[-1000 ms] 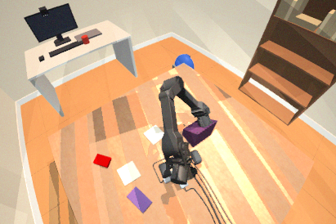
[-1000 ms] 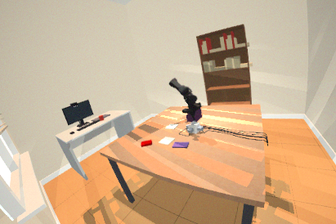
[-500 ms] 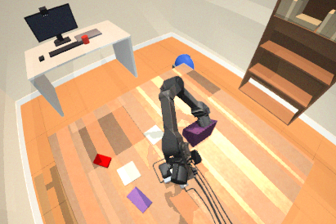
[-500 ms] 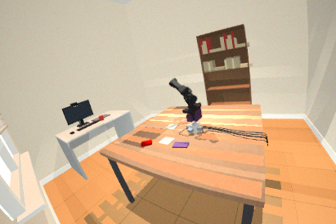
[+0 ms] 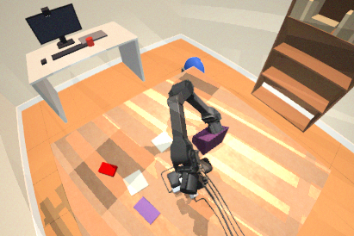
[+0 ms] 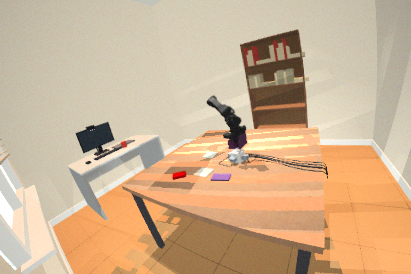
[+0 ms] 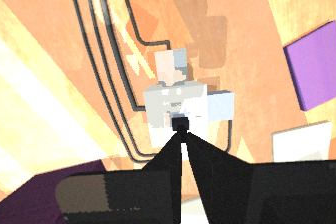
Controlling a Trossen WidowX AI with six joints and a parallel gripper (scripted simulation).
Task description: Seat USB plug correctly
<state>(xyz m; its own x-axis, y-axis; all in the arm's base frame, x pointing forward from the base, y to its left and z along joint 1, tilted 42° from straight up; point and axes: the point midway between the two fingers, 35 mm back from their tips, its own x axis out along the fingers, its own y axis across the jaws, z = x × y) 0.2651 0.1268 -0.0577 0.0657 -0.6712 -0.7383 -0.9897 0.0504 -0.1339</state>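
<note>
Right now the black USB plug is 20 mm below my gripper tip. The rest, counted from my gripper tip: red block: 340 mm ahead, 290 mm to the right, 130 mm below; light purple block: 240 mm ahead, 10 mm to the left, 130 mm below.
</note>
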